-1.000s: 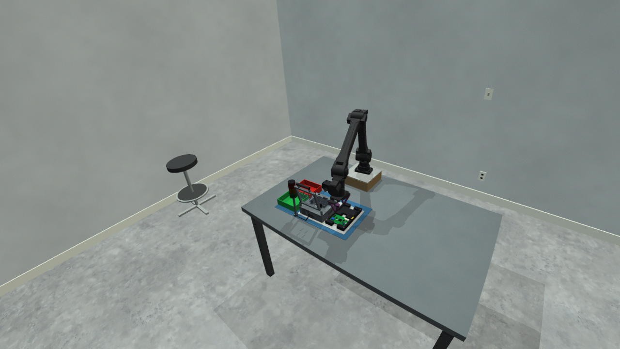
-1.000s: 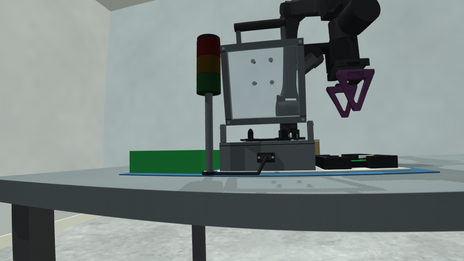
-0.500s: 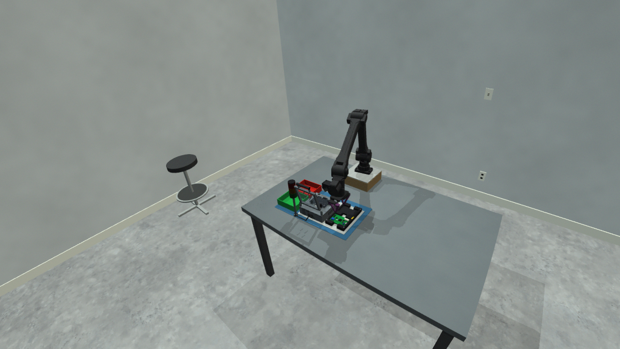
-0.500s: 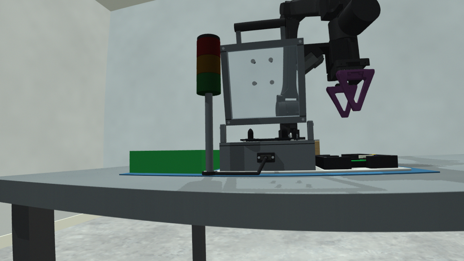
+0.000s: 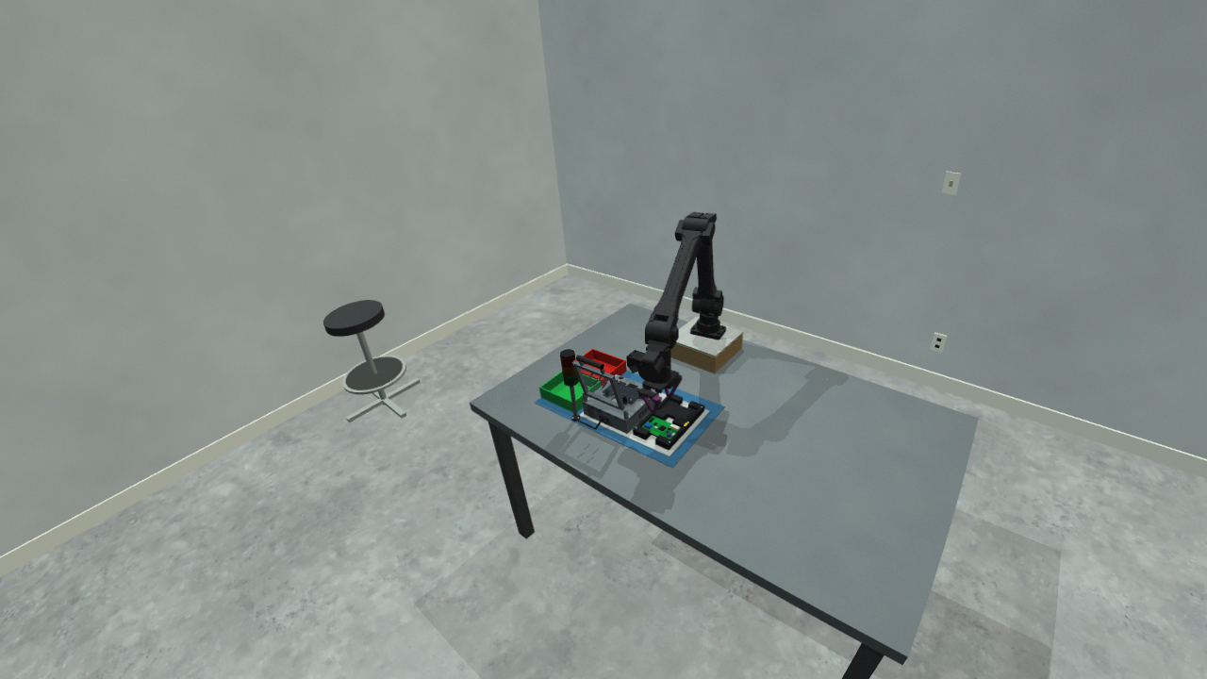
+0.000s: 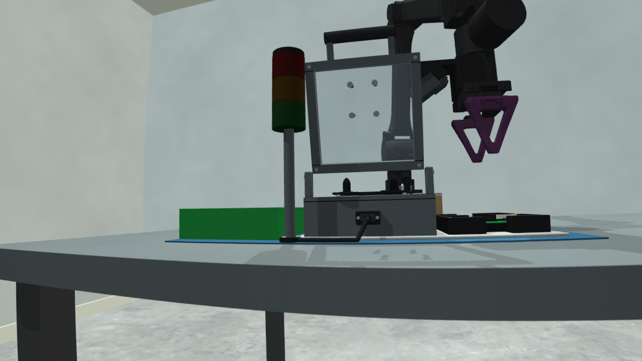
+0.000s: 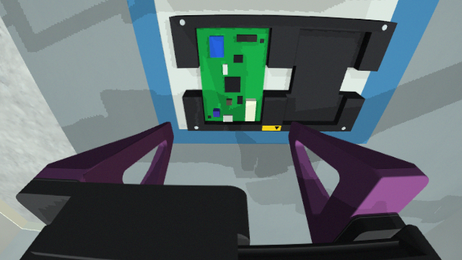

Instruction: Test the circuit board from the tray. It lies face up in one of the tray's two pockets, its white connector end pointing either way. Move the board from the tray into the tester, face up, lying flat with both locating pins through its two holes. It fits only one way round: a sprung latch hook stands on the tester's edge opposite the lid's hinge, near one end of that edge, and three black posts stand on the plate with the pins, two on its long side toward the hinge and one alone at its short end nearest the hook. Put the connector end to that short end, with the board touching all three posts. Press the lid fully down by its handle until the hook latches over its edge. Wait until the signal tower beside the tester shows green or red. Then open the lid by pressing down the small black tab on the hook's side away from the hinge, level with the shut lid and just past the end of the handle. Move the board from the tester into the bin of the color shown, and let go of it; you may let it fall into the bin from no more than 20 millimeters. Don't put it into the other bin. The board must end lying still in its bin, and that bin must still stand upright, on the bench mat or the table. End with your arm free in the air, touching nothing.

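Right now the green circuit board is 10 cm below my hand. Also, from my hand: black tester plate: 6 cm behind, 16 cm to the right, 5 cm below; black latch hook: 12 cm behind, 10 cm to the right, 3 cm below; clear lid: 6 cm ahead, 18 cm to the right, 6 cm above.
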